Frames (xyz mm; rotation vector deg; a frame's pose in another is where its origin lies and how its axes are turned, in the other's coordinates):
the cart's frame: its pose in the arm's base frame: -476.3 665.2 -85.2 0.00 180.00 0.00
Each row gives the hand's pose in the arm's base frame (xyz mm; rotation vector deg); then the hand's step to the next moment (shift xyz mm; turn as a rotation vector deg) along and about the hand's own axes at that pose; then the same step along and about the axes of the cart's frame.
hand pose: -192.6 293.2 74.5 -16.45 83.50 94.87
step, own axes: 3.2 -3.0 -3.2 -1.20 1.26 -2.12
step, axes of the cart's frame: 0.8 -1.6 5.1 0.99 -2.32 -1.07
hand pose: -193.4 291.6 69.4 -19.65 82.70 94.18
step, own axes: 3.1 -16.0 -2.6 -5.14 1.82 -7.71
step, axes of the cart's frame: -9.5 -2.3 13.3 1.09 -9.00 -2.64
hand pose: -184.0 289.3 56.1 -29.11 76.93 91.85
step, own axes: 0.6 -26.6 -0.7 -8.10 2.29 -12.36
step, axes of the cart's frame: -22.2 -1.8 14.6 1.28 -14.41 -3.79
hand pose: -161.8 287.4 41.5 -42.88 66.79 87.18
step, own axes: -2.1 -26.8 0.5 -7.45 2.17 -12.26
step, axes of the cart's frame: -26.2 -0.4 5.8 1.33 -14.09 -3.20
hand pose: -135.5 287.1 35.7 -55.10 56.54 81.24
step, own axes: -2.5 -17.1 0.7 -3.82 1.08 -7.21
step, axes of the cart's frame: -17.2 0.7 -1.7 0.62 -8.10 -1.34
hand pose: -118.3 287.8 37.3 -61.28 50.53 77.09
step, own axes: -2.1 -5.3 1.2 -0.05 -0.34 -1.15
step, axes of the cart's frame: -5.0 0.9 -2.8 -0.44 -1.08 0.27
